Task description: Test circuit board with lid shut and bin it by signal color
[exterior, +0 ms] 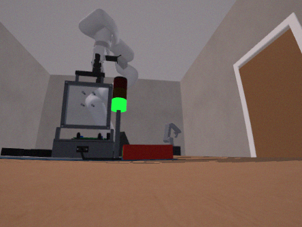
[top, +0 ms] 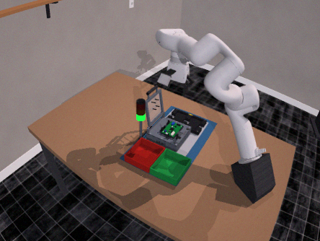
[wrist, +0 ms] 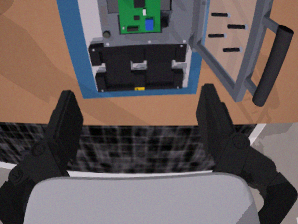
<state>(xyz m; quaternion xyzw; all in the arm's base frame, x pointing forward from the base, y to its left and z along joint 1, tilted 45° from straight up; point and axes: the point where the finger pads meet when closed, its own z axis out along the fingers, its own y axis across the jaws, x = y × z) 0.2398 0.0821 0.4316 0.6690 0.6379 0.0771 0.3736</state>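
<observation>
Now: hand 250 mm above the green circuit board. Round my hand: tester lid 110 mm ahead, 20 mm to the right, 140 mm below; black latch block 50 mm behind, 70 mm to the left, 230 mm below; tester plate 10 mm ahead, 250 mm below.
</observation>
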